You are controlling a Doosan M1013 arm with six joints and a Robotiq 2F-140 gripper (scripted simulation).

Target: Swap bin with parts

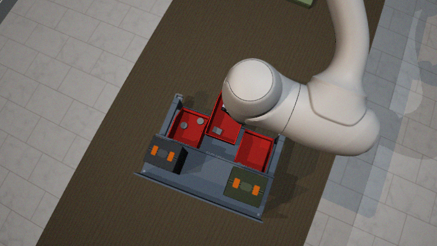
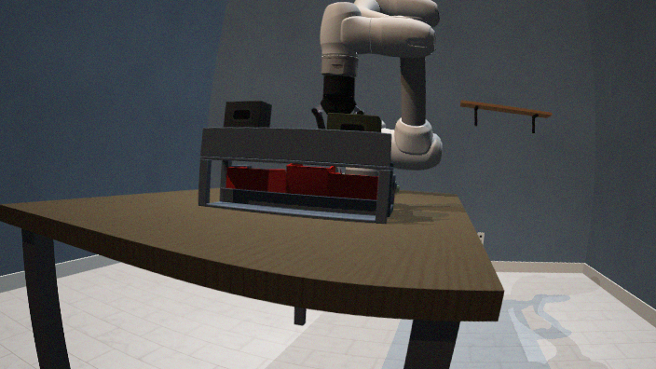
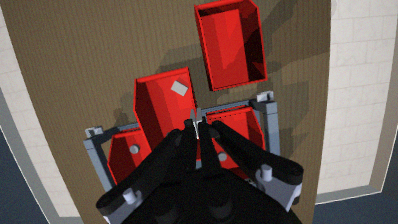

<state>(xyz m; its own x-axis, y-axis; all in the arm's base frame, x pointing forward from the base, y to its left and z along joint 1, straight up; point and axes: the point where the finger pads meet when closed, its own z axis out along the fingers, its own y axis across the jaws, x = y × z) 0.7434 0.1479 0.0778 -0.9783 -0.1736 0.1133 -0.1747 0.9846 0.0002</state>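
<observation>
Now: the shelf board 14 cm ahead of my hand, 2 cm to the right of it and 10 cm below it. Also, from my hand: black case (21 cm ahead, 13 cm to the right, 6 cm above); green case (18 cm ahead, 10 cm to the left, 5 cm above).
</observation>
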